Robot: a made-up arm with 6 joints.
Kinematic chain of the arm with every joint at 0, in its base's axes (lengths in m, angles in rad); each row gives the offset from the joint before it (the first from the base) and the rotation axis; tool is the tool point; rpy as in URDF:
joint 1: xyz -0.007 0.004 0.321 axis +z
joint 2: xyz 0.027 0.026 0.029 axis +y
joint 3: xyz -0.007 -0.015 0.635 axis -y
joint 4: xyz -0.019 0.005 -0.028 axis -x
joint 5: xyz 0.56 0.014 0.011 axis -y
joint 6: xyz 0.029 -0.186 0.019 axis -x
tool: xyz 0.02 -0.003 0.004 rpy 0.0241 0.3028 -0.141
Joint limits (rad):
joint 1: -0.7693..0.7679
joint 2: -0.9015..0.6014
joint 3: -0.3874..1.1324
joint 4: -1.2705..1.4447
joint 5: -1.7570..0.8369
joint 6: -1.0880..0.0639
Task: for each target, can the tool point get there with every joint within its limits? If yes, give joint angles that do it. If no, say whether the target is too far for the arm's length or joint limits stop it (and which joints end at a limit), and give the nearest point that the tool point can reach.
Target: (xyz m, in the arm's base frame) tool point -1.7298 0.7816 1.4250
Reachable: no: too far | nearest point -0.8042 0.3638 1.2023 | short by 1.040 m
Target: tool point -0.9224 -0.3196 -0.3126
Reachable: no: joint limits stop it (at a limit: joint 1, joint 2, joint 3, joint 4, joint 5) | nearest point 0.3140 -0.4382 0.3122 | short by 1.390 m
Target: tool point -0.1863 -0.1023 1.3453
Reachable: yes | joints -0.3720 -0.7071 0.3983 -0.1282 0.3338 -0.1336
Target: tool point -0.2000 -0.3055 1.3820
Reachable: yes | joints 0.6409 -0.7811 0.8621 -0.4421 -1.1654 -0.8079
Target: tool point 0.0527 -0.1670 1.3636
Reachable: yes | joints -0.0677 -0.5003 0.4870 -0.3421 0.3845 -0.8722
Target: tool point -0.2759 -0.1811 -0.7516
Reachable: no: joint limits stop it (at a limit: joint 1, joint 2, joint 3, joint 4) | nearest point 0.3544 -0.4043 0.2743 | short by 1.225 m
